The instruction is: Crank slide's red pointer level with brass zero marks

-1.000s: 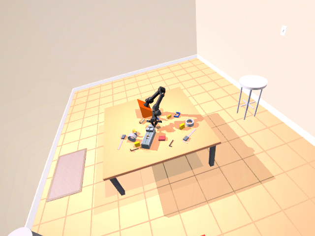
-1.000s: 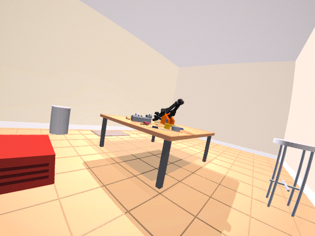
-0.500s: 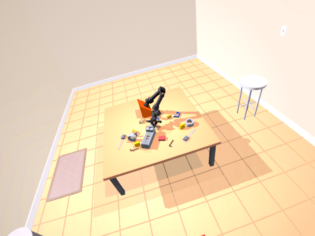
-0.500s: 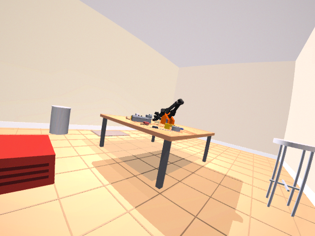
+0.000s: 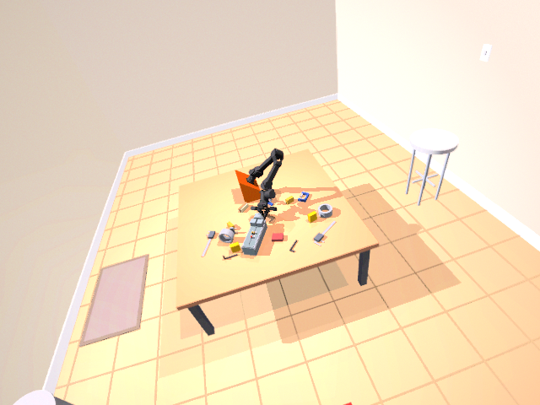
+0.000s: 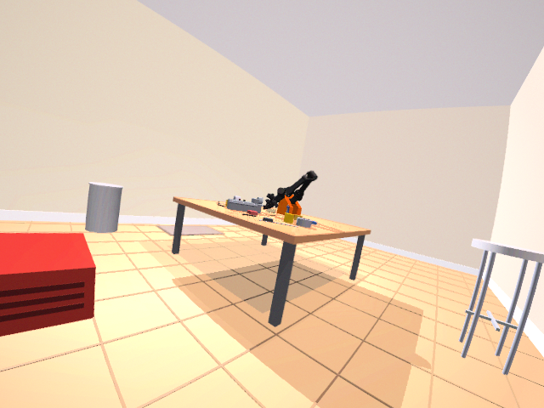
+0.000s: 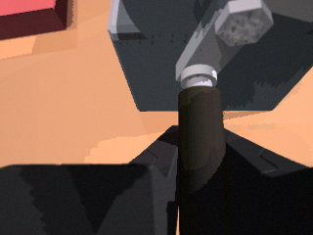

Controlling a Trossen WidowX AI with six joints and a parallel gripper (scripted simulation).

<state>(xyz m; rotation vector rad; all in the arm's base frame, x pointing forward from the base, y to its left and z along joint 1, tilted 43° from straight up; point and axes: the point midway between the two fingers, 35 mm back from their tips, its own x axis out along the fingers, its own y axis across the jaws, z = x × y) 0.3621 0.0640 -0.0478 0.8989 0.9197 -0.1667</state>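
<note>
The dark crank handle is 30 mm above my gripper tip, 20 mm behind it and 10 mm to the left of it. From my gripper tip the other things lie so: red pointer (170 mm ahead, 110 mm to the right, 50 mm above); red block (180 mm ahead, 60 mm to the left, 20 mm below).
</note>
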